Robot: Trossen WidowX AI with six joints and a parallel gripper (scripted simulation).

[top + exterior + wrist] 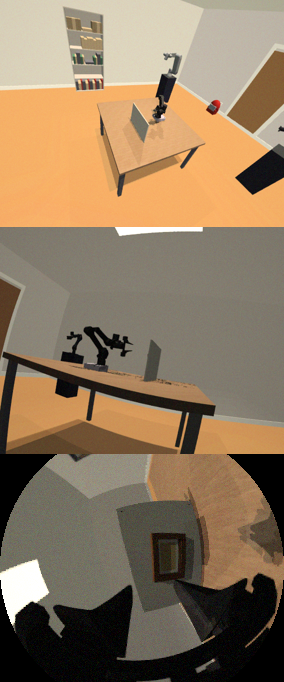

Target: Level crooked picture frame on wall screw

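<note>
Now: gripper tip 190 mm short of the dark brown picture frame, 90 mm above it and 10 mm to the right of it. Also, from my gripper tip: wall panel 200 mm ahead, 100 mm below, 20 mm to the left.
</note>
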